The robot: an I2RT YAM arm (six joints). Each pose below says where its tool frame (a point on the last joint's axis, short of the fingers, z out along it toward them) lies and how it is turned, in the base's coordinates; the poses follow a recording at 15 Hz.
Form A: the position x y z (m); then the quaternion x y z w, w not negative.
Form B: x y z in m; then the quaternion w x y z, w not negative. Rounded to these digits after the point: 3 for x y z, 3 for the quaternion.
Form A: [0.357 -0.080 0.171 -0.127 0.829 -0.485 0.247]
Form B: [0.357 -0.080 0.171 0.247 -0.127 0.829 -0.485]
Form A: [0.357 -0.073 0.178 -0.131 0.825 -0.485 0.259]
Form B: [0.357 -0.073 0.178 0.259 -0.131 0.825 -0.485]
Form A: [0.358 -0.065 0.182 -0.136 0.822 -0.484 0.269]
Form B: [0.358 -0.065 0.182 0.269 -0.136 0.822 -0.484]
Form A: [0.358 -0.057 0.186 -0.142 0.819 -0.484 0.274]
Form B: [0.358 -0.057 0.186 0.274 -0.142 0.819 -0.484]
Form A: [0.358 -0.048 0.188 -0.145 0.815 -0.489 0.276]
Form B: [0.358 -0.048 0.188 0.276 -0.145 0.815 -0.489]
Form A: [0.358 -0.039 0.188 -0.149 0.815 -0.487 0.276]
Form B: [0.358 -0.039 0.188 0.276 -0.149 0.815 -0.487]
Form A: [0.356 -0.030 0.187 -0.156 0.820 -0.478 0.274]
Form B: [0.356 -0.030 0.187 0.274 -0.156 0.820 -0.478]
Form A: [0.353 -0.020 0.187 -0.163 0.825 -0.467 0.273]
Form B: [0.353 -0.020 0.187 0.273 -0.163 0.825 -0.467]
